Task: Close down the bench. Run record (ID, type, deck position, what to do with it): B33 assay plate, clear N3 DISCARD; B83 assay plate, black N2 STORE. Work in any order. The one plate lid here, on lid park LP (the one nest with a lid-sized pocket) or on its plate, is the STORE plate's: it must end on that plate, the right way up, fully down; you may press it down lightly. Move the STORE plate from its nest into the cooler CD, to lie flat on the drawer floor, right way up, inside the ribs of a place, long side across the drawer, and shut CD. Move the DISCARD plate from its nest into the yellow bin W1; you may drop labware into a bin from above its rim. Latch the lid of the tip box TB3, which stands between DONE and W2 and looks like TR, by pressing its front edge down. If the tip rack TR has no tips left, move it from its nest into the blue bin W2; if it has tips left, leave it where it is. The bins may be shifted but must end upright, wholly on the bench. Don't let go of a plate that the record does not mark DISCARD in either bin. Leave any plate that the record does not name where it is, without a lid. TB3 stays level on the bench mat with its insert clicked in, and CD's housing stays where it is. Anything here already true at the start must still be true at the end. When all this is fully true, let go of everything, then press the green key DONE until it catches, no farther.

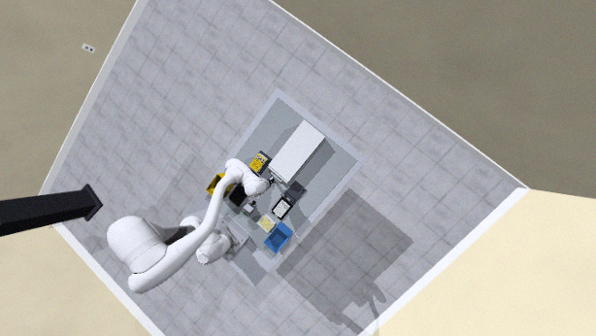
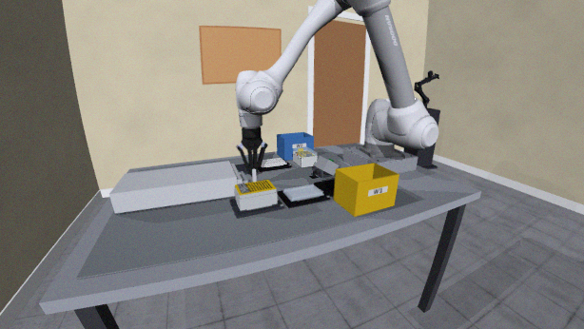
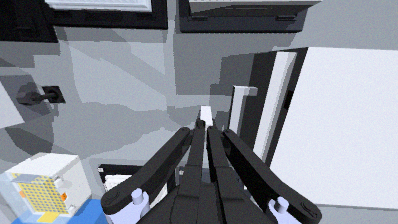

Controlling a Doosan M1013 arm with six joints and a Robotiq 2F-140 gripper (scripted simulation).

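Now: the black nest 170 mm behind my hand, 160 mm to the left of it and 30 mm below it. The rest, counted from my hand: see-through plate lid: 160 mm ahead, 30 mm to the left, 10 mm below; tip rack TR: 180 mm to the left, 20 mm above; black plate: 160 mm ahead, 30 mm to the left, 20 mm below.
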